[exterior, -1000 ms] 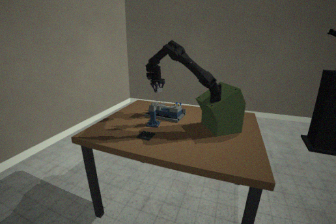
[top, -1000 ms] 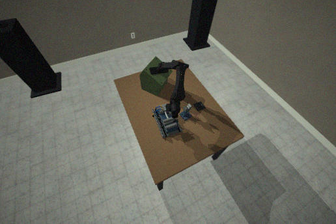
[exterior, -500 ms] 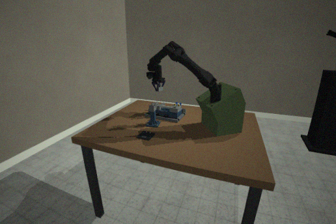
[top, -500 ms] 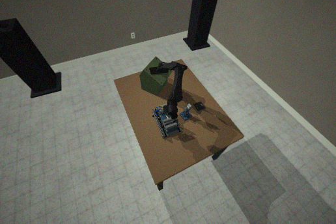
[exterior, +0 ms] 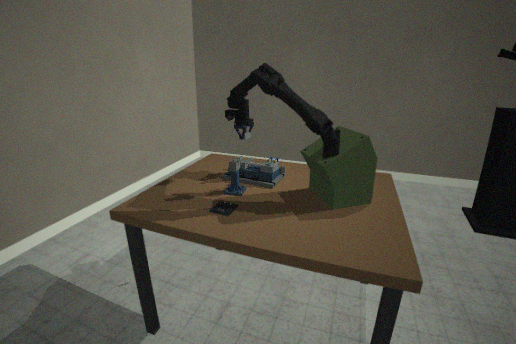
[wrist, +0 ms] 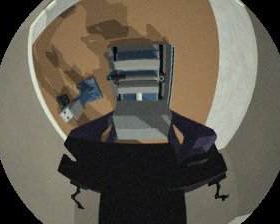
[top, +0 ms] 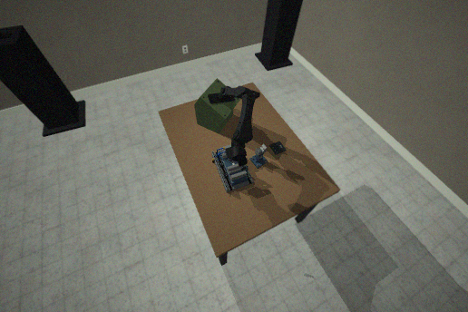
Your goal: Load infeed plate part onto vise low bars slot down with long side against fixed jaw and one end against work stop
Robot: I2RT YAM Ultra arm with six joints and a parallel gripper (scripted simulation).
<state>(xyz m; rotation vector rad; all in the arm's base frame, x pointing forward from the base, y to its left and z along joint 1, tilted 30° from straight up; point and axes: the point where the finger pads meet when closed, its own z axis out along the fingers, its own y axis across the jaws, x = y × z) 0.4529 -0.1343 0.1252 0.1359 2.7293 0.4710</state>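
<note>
My gripper is now right at the part. Round my hand: vise 60 mm behind, 10 mm to the left, 180 mm below; infeed plate 100 mm behind, 380 mm to the left, 220 mm below.
</note>
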